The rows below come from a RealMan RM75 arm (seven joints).
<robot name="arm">
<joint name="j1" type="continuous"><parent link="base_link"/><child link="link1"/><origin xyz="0.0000 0.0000 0.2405" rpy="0.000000 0.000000 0.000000"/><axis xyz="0 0 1"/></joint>
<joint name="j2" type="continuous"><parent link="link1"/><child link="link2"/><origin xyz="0.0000 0.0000 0.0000" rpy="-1.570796 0.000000 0.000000"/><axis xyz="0 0 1"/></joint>
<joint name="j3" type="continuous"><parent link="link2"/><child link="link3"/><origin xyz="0.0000 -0.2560 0.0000" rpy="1.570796 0.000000 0.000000"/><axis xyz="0 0 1"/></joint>
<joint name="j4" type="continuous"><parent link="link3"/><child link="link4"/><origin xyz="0.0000 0.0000 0.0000" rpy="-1.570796 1.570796 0.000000"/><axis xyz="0 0 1"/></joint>
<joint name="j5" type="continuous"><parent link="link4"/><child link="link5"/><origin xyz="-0.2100 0.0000 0.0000" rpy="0.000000 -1.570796 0.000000"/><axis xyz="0 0 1"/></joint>
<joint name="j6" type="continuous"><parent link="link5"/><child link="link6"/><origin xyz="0.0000 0.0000 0.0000" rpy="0.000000 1.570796 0.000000"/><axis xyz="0 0 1"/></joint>
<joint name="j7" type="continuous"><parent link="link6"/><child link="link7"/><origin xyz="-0.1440 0.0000 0.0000" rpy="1.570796 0.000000 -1.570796"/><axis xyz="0 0 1"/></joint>
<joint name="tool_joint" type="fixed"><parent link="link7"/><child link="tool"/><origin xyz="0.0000 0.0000 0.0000" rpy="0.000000 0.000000 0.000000"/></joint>
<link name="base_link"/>
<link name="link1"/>
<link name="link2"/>
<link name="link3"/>
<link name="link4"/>
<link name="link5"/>
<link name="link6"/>
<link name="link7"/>
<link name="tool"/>
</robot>
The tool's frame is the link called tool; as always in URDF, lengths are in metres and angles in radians. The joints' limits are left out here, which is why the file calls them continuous.
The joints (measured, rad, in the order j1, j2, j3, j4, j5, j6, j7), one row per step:
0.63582 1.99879 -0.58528 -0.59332 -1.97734 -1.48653 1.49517
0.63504 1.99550 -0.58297 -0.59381 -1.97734 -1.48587 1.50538
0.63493 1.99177 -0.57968 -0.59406 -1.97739 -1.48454 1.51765
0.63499 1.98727 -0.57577 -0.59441 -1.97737 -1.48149 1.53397
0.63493 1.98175 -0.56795 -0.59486 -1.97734 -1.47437 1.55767
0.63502 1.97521 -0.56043 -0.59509 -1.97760 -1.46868 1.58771
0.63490 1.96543 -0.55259 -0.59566 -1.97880 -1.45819 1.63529
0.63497 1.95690 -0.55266 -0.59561 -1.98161 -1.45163 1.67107
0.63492 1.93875 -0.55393 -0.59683 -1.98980 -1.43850 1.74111
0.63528 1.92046 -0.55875 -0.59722 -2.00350 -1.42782 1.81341
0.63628 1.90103 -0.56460 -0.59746 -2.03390 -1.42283 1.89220
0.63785 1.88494 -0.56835 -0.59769 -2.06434 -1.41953 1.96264
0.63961 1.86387 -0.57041 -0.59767 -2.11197 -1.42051 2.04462
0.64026 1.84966 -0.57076 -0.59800 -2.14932 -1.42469 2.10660
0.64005 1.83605 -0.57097 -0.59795 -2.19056 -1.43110 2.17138
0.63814 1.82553 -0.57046 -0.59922 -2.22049 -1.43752 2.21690
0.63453 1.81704 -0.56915 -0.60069 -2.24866 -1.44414 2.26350
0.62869 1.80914 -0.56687 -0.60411 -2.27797 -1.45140 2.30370
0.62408 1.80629 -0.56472 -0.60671 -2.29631 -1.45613 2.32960
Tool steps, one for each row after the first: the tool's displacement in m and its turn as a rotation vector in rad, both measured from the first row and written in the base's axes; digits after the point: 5 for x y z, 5 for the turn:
0.00096 0.00042 0.00183 0.00040 0.00282 -0.00996
0.00186 0.00115 0.00396 0.00127 0.00663 -0.02179
0.00298 0.00223 0.00658 0.00280 0.01146 -0.03781
0.00484 0.00401 0.01032 0.00792 0.01967 -0.06360
0.00668 0.00569 0.01438 0.00984 0.03080 -0.09323
0.00960 0.00815 0.02007 0.01075 0.04599 -0.13940
0.01169 0.00961 0.02377 0.00605 0.05261 -0.17131
0.01615 0.01248 0.03164 -0.00189 0.06163 -0.23342
0.02061 0.01461 0.03852 -0.01614 0.06688 -0.29590
0.02612 0.01534 0.04439 -0.04199 0.06150 -0.36365
0.03093 0.01573 0.04922 -0.06455 0.05610 -0.42543
0.03789 0.01507 0.05546 -0.09277 0.04029 -0.50073
0.04312 0.01374 0.05966 -0.11507 0.02972 -0.55895
0.04894 0.01149 0.06344 -0.13956 0.01807 -0.62231
0.05370 0.00926 0.06692 -0.15503 0.00886 -0.66878
0.05867 0.00641 0.06979 -0.17029 0.00378 -0.71805
0.06436 0.00280 0.07294 -0.18232 -0.00494 -0.76441
0.06800 0.00007 0.07413 -0.19072 -0.00828 -0.79511

